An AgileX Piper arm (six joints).
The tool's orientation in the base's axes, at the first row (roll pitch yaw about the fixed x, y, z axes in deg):
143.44 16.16 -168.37
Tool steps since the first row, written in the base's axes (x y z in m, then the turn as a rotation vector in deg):
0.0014 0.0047 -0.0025 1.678 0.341 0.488
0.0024 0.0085 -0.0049 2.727 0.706 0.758
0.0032 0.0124 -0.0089 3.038 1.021 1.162
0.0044 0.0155 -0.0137 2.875 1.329 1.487
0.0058 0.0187 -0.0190 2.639 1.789 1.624
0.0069 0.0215 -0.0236 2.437 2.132 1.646
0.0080 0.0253 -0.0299 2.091 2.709 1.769
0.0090 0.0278 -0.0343 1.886 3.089 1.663
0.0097 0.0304 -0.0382 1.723 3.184 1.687
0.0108 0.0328 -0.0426 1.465 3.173 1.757
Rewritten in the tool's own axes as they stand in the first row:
-0.0015 0.0017 0.0050 -1.780 -0.008 0.004
-0.0025 0.0028 0.0094 -2.913 0.081 0.129
-0.0029 0.0032 0.0150 -3.379 0.449 0.046
-0.0033 0.0024 0.0207 -3.376 0.920 -0.028
-0.0038 0.0013 0.0270 -3.281 1.421 0.132
-0.0041 0.0005 0.0324 -3.164 1.757 0.311
-0.0041 -0.0006 0.0398 -2.984 2.375 0.545
-0.0043 -0.0016 0.0448 -2.835 2.667 0.845
-0.0044 -0.0021 0.0495 -2.707 2.805 0.870
-0.0047 -0.0032 0.0545 -2.482 2.920 0.784

